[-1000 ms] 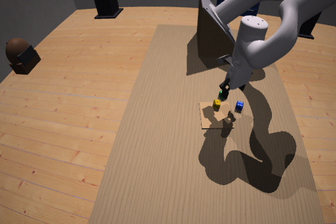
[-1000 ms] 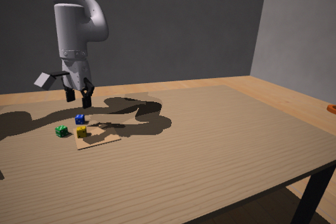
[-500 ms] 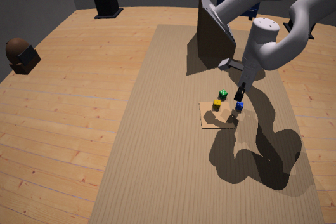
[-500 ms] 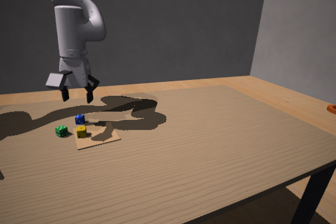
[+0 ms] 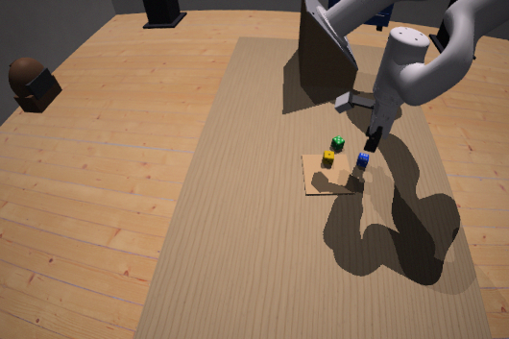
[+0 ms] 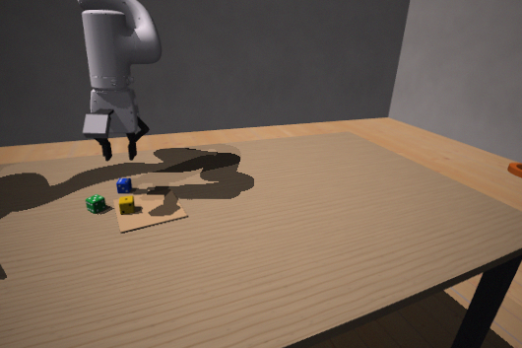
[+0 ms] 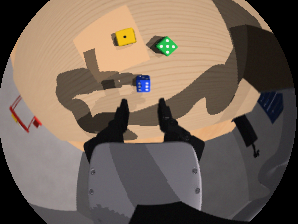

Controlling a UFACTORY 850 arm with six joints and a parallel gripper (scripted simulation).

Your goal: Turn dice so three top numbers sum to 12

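Right now the blue die is 9 cm below my hand. Round my hand: yellow die: 11 cm to the right, 9 cm below, 1 cm ahead; then tan mat: 11 cm to the right, 11 cm below, 5 cm ahead; then green die: 9 cm below, 8 cm to the right, 6 cm behind.
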